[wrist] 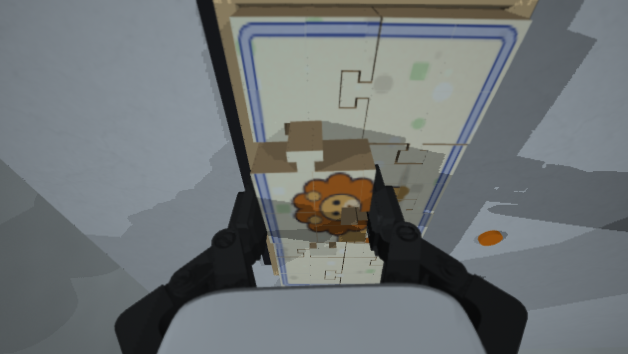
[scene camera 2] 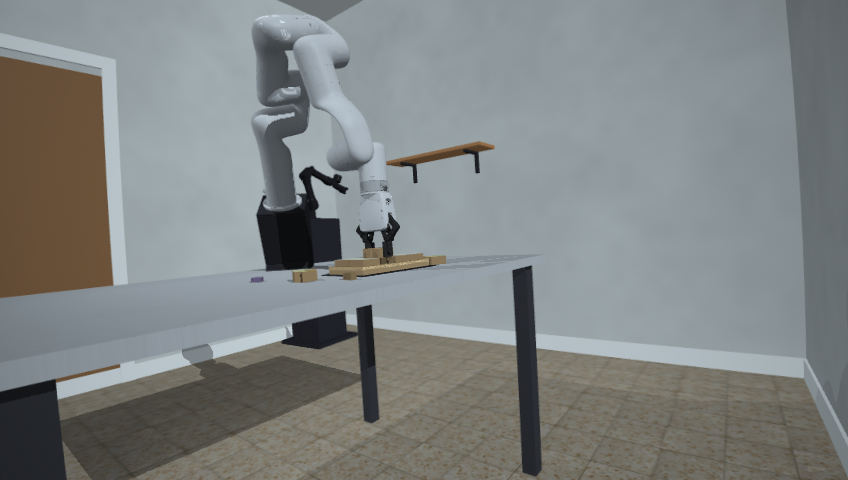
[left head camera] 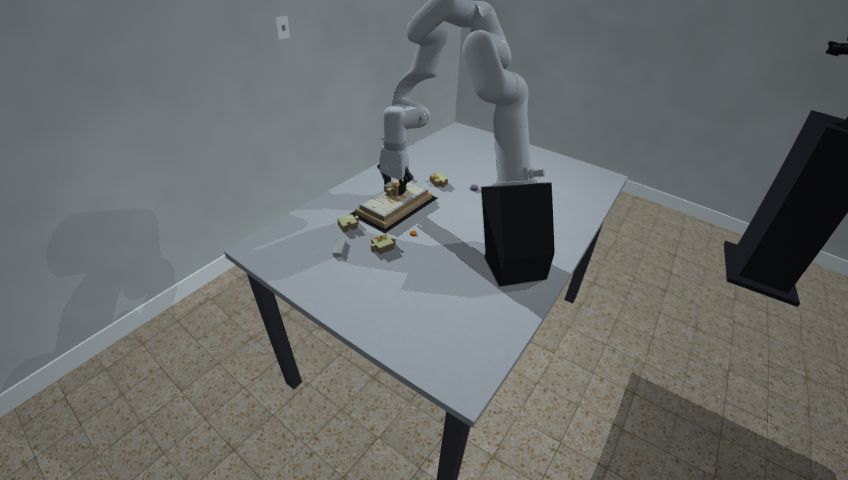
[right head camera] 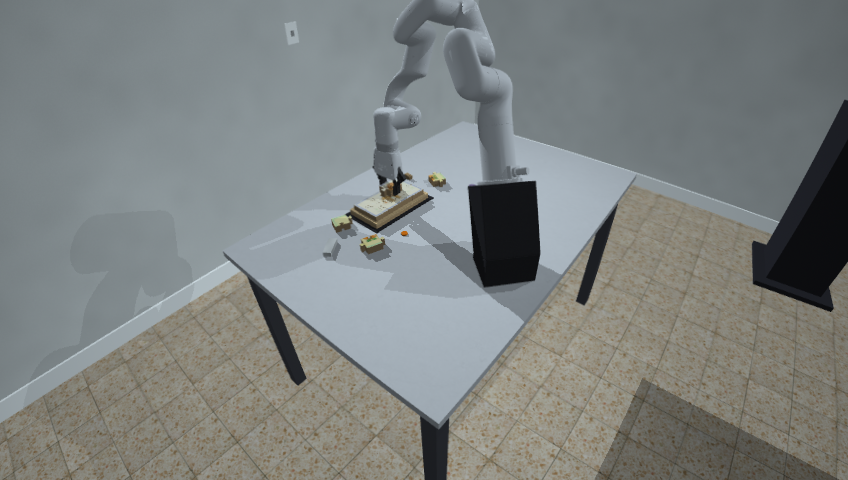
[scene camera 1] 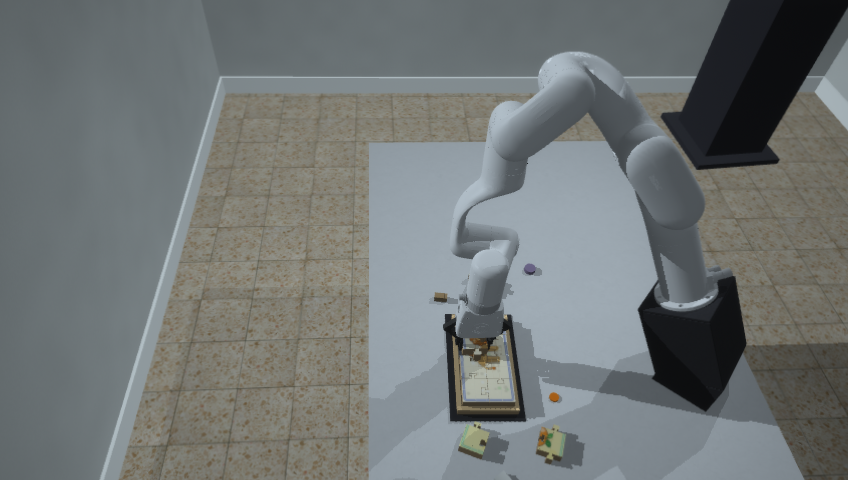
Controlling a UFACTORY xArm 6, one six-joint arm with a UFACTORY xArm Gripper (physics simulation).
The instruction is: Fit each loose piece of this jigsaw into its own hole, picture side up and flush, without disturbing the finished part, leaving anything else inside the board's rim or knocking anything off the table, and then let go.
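Places are measured from the arm's base along level axes (x ahead, y left, z up), in millimetres.
Where they show: gripper, between the fingertips: (wrist: pixel 315 184) (scene camera 2: pixel 379 256) (left head camera: pixel 394 190) (right head camera: pixel 390 191) (scene camera 1: pixel 473 344); arm's base, origin of its link: (scene camera 2: pixel 282 203) (left head camera: pixel 514 184) (right head camera: pixel 500 183) (scene camera 1: pixel 685 292).
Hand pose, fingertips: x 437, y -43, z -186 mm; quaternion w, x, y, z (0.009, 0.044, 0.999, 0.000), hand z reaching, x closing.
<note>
Things, the pixels of their top centre, and the offset from my fingertips. "spot": a spot on its surface instead.
- lion piece, centre of its top: (wrist: pixel 315 214) (scene camera 1: pixel 474 338) (scene camera 2: pixel 378 247) (left head camera: pixel 395 184) (right head camera: pixel 390 185) dz +24, dx +0, dy -1 mm
- board, a spot on its surface: (wrist: pixel 217 60) spot: dz -38, dx +46, dy -66 mm
- pale green piece, centre of its top: (scene camera 1: pixel 475 436) (scene camera 2: pixel 432 256) (left head camera: pixel 349 219) (right head camera: pixel 342 220) dz -15, dx +38, dy +211 mm
- orange-pictured piece, centre of its top: (scene camera 1: pixel 552 441) (left head camera: pixel 382 240) (right head camera: pixel 371 240) dz -15, dx -120, dy +243 mm
- yellow piece, centre of its top: (scene camera 2: pixel 304 270) (right head camera: pixel 437 176) (left head camera: pixel 438 177) dz -15, dx -69, dy -199 mm
- small brown block, centre of its top: (scene camera 2: pixel 349 272) (scene camera 1: pixel 441 295) dz -24, dx +45, dy -168 mm
- orange disc, centre of its top: (wrist: pixel 491 240) (scene camera 1: pixel 554 396) dz -36, dx -162, dy +135 mm
- purple disc, centre of its top: (scene camera 1: pixel 530 267) dz -29, dx -207, dy -232 mm
- grey block, centre of its top: (left head camera: pixel 339 245) (right head camera: pixel 329 245) dz -26, dx -13, dy +323 mm
My gripper (left head camera: pixel 395 187) (scene camera 1: pixel 474 344) (scene camera 2: pixel 378 251) (wrist: pixel 315 184) is shut on the lion piece (scene camera 2: pixel 372 252) (wrist: pixel 332 190), its fingers at two opposite sides. The piece is picture side up and stands above the surrounding pieces, over the left side of the board (scene camera 1: pixel 487 409) (wrist: pixel 217 60). Cream pieces with a blue border (wrist: pixel 300 65) lie fitted around it. The hole beneath is hidden by the piece. A brown part inside the board by the right finger is partly hidden.
On the table lie a pale green piece (left head camera: pixel 348 223) (scene camera 1: pixel 474 440), an orange-pictured piece (left head camera: pixel 383 243) (scene camera 1: pixel 552 443), a yellow piece (left head camera: pixel 439 179) (scene camera 2: pixel 304 275), a small brown block (scene camera 1: pixel 440 296), an orange disc (scene camera 1: pixel 554 396) (wrist: pixel 490 238), a purple disc (scene camera 1: pixel 529 268) and a grey block (left head camera: pixel 340 249).
</note>
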